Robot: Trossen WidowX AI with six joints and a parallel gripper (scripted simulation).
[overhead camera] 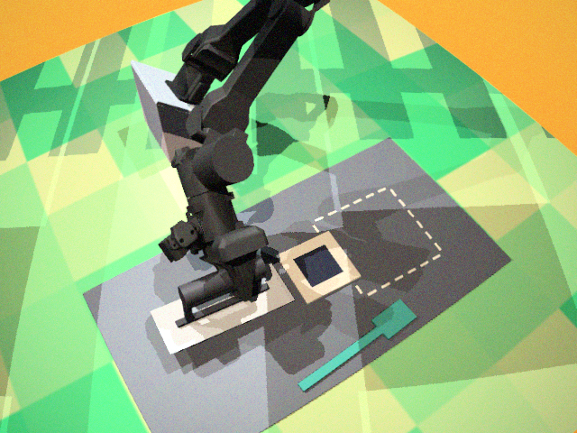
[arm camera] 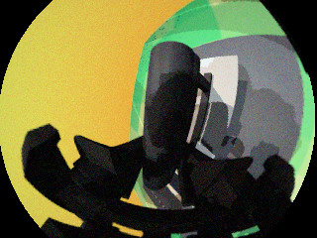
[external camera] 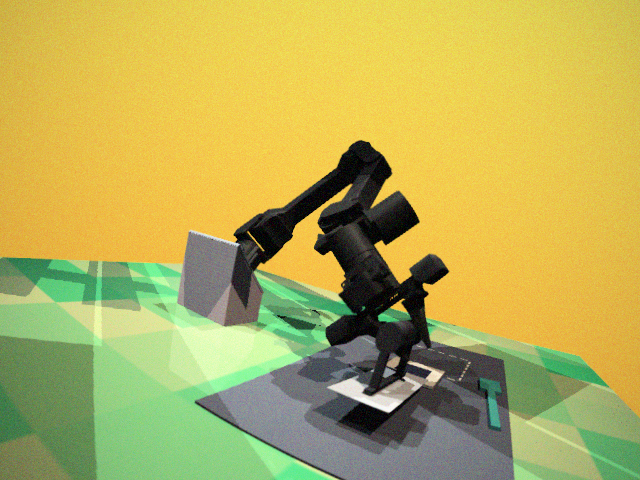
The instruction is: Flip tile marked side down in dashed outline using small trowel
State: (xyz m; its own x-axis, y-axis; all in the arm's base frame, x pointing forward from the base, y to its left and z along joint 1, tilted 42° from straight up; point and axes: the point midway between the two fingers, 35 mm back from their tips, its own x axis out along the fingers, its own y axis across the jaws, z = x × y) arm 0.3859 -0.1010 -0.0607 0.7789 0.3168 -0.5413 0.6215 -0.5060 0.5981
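The grey mat is 10 mm behind my gripper tip, 110 mm to the left of it and 100 mm below it. Also, from my gripper tip: cream tile: 20 mm behind, 150 mm to the left, 70 mm below; then teal trowel: 130 mm ahead, 130 mm to the left, 70 mm below.
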